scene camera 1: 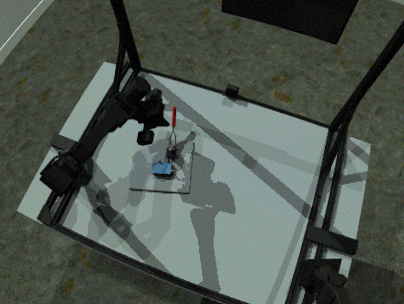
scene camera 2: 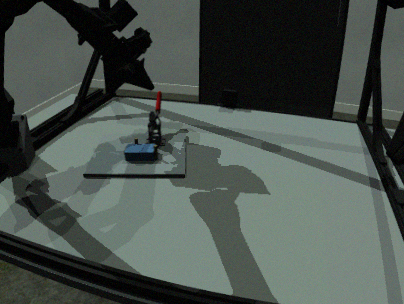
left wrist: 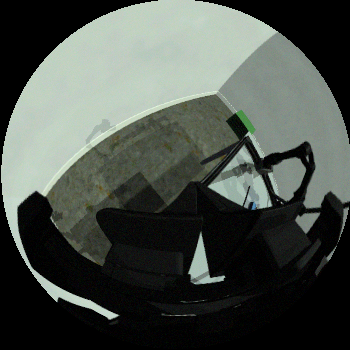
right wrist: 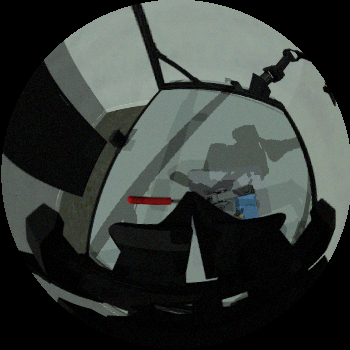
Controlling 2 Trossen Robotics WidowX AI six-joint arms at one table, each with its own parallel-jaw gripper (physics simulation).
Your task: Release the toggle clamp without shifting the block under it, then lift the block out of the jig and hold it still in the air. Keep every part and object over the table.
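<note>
A toggle clamp with a red handle stands behind the block, its handle pointing up in scene camera 2. A blue block sits level at the clamp's foot on the jig's thin base plate. Whether the clamp's tip touches the block is too small to tell. My right gripper is shut and empty, in the air near the handle, left of it in both scene views. My left gripper is shut and empty, away from the jig.
The dark table frame runs around the white table, with posts rising at its corners. A small black box is at the far edge. A large dark panel stands beyond. Arm shadows cross the table.
</note>
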